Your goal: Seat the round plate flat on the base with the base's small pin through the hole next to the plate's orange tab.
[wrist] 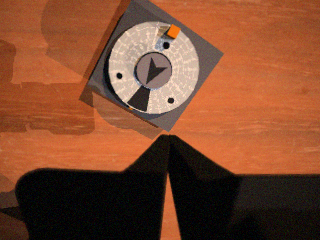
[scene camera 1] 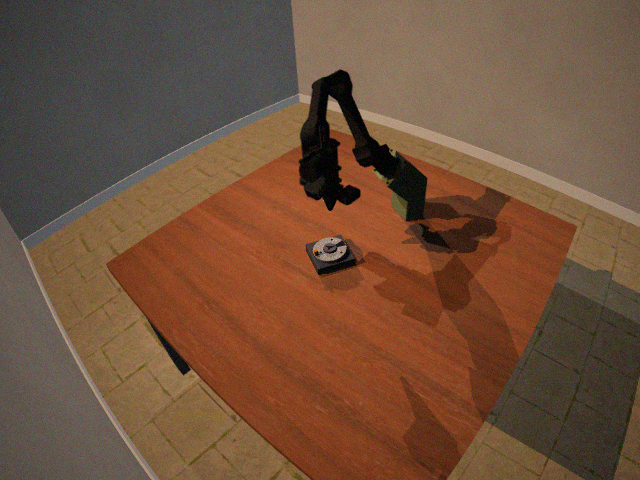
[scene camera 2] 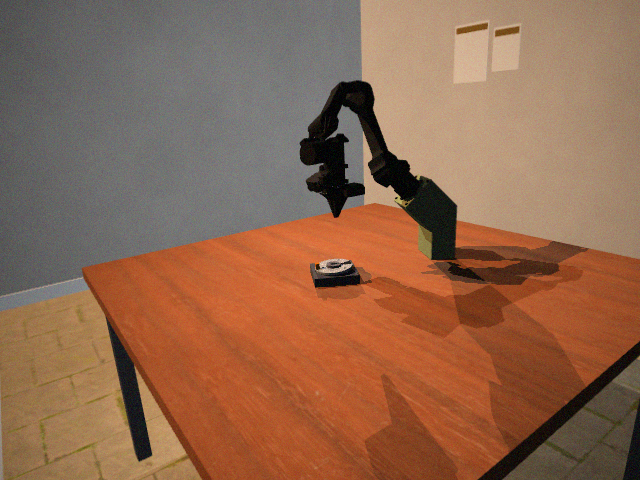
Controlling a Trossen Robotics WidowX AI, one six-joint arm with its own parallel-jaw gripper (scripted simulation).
Labels:
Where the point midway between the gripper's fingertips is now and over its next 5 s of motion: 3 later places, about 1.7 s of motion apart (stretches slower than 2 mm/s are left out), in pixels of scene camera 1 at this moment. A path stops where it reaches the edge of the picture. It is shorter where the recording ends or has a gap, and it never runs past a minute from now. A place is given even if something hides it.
My gripper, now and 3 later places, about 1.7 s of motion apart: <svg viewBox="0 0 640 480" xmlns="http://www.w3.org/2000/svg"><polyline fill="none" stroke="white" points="330,210 313,248 314,253 321,257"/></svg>

